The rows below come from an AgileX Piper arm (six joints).
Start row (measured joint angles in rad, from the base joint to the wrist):
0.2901 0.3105 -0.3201 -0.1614 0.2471 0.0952
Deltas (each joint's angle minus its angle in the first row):
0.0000 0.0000 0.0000 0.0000 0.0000 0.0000
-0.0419 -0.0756 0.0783 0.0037 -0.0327 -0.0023
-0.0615 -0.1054 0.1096 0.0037 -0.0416 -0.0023
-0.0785 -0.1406 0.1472 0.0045 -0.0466 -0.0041
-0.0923 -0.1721 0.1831 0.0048 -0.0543 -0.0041
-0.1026 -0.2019 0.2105 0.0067 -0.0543 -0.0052
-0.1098 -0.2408 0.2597 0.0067 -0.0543 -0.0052
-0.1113 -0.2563 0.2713 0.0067 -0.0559 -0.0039
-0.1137 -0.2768 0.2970 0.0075 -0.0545 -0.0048
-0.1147 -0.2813 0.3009 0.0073 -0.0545 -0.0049
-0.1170 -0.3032 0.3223 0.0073 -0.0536 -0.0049
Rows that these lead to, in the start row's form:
0.2901 0.3105 -0.3201 -0.1614 0.2471 0.0952
0.2482 0.2349 -0.2418 -0.1577 0.2144 0.0929
0.2286 0.2051 -0.2105 -0.1577 0.2055 0.0929
0.2116 0.1699 -0.1729 -0.1569 0.2005 0.0911
0.1978 0.1384 -0.1370 -0.1566 0.1928 0.0911
0.1875 0.1086 -0.1096 -0.1547 0.1928 0.0900
0.1803 0.0697 -0.0604 -0.1547 0.1928 0.0900
0.1788 0.0542 -0.0488 -0.1547 0.1912 0.0913
0.1764 0.0337 -0.0231 -0.1539 0.1926 0.0904
0.1754 0.0292 -0.0192 -0.1541 0.1926 0.0903
0.1731 0.0073 0.0022 -0.1541 0.1935 0.0903

